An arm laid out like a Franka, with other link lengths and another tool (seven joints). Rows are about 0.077 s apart.
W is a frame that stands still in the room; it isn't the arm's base.
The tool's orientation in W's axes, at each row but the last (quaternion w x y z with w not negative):
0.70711, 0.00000, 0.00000, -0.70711
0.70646, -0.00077, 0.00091, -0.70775
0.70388, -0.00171, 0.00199, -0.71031
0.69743, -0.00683, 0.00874, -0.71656
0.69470, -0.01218, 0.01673, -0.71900
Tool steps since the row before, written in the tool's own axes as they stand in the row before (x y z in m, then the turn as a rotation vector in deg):
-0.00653, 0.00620, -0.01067, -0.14, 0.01, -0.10
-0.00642, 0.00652, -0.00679, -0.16, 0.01, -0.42
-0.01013, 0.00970, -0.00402, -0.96, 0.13, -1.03
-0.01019, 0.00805, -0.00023, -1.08, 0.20, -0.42
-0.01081, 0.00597, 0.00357, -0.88, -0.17, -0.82
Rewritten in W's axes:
0.00620, 0.00653, -0.01067, 0.01, 0.14, -0.10
0.00652, 0.00641, -0.00680, 0.01, 0.16, -0.42
0.00977, 0.01004, -0.00407, 0.13, 0.96, -1.03
0.00832, 0.00997, -0.00038, 0.22, 1.08, -0.42
0.00648, 0.01057, 0.00338, -0.17, 0.89, -0.81

